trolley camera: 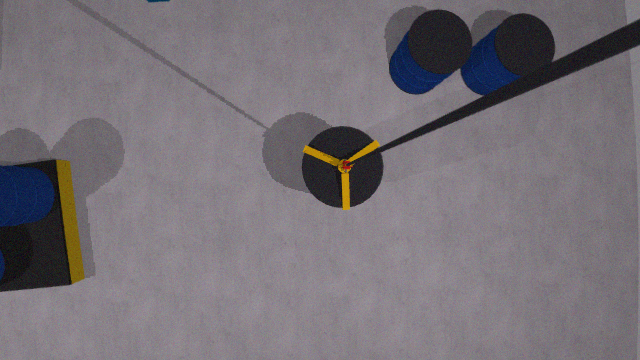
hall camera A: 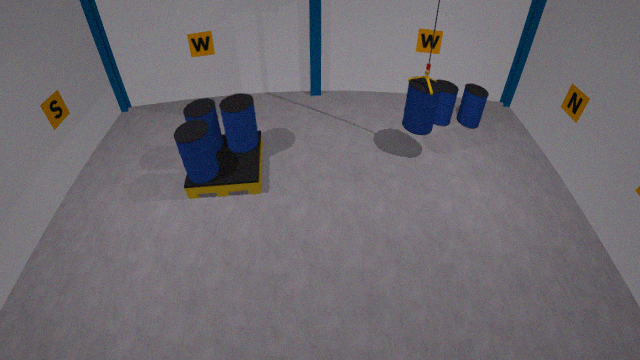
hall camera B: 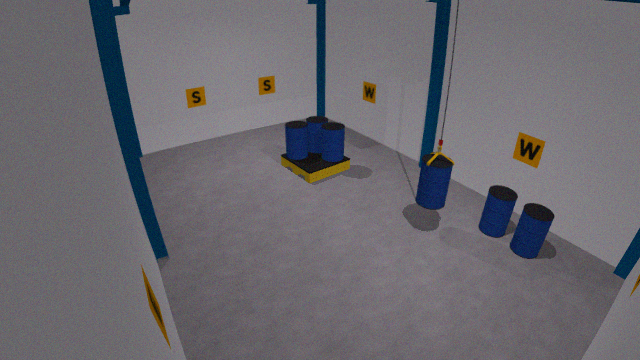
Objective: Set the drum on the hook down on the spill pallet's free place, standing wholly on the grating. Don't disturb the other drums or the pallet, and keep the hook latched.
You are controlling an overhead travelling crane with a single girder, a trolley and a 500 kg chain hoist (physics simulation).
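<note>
The blue drum (hall camera A: 419,110) (hall camera B: 434,185) (trolley camera: 362,182) hangs upright above the floor, its shadow apart from its base. My hook (hall camera A: 427,73) (hall camera B: 440,148) (trolley camera: 345,166) is shut on its yellow three-armed lifting gear; the latch is too small to make out. The spill pallet (hall camera A: 223,190) (hall camera B: 330,171) (trolley camera: 73,225) has a yellow body and dark grating. Three blue drums stand on it: one (hall camera A: 196,155) front left, one (hall camera A: 202,112) back left and one (hall camera A: 240,125) back right in hall camera A. Its front-right grating (hall camera A: 245,172) is free there.
Two blue drums (hall camera A: 446,105) (hall camera A: 472,107) (hall camera B: 497,212) (hall camera B: 531,232) (trolley camera: 440,42) (trolley camera: 525,45) stand on the floor near the W wall, right of the hanging drum. A blue column (hall camera A: 315,50) (hall camera B: 435,85) stands at that wall, between pallet and hanging drum in hall camera A.
</note>
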